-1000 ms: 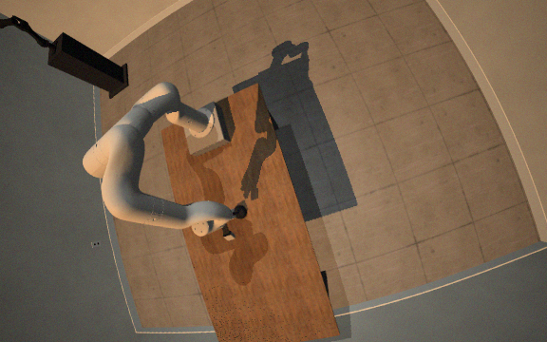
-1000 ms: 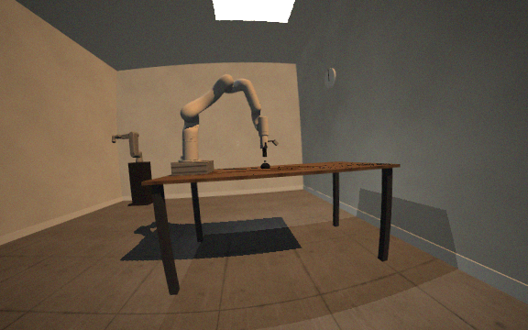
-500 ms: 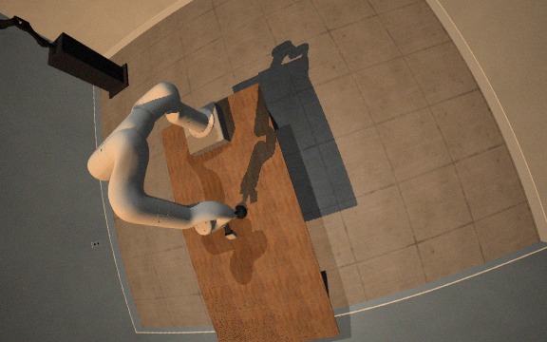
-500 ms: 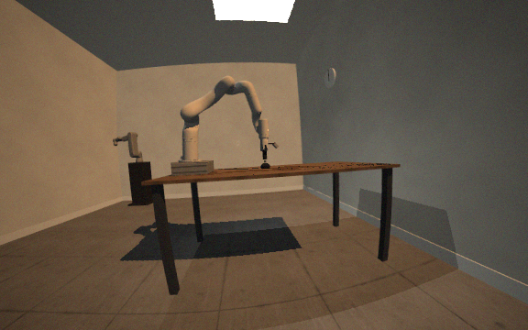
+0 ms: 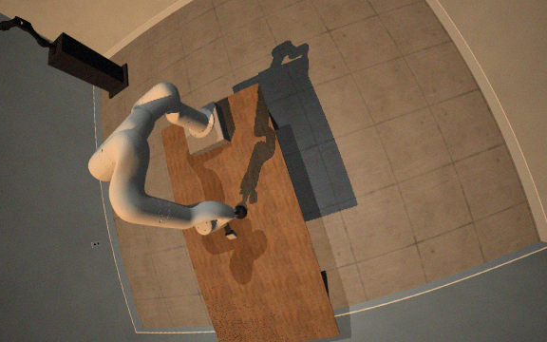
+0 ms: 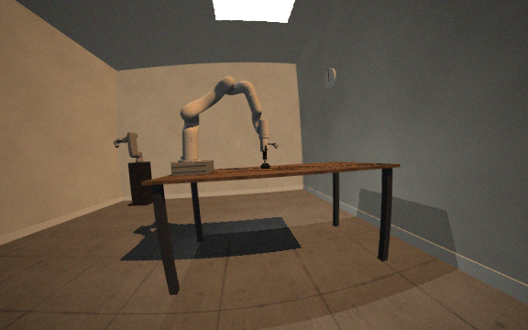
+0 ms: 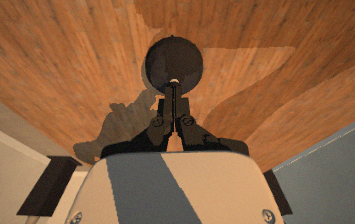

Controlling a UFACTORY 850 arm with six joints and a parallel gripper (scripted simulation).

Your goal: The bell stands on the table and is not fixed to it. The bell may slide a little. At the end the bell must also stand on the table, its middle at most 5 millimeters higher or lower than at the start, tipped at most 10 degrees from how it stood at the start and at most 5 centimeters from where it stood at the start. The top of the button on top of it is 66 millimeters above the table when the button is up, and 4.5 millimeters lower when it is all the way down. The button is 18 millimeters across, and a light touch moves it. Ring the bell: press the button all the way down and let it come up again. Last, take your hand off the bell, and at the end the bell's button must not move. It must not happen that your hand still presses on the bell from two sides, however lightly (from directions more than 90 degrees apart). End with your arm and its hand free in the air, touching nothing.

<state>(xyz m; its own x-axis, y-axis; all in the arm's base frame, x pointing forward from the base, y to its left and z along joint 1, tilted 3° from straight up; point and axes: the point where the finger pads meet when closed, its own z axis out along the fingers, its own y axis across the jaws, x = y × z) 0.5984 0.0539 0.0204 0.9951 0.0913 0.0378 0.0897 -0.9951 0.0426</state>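
My gripper is now 4 cm above the pale button. From my hand the other things lie so: bell (5 cm below).
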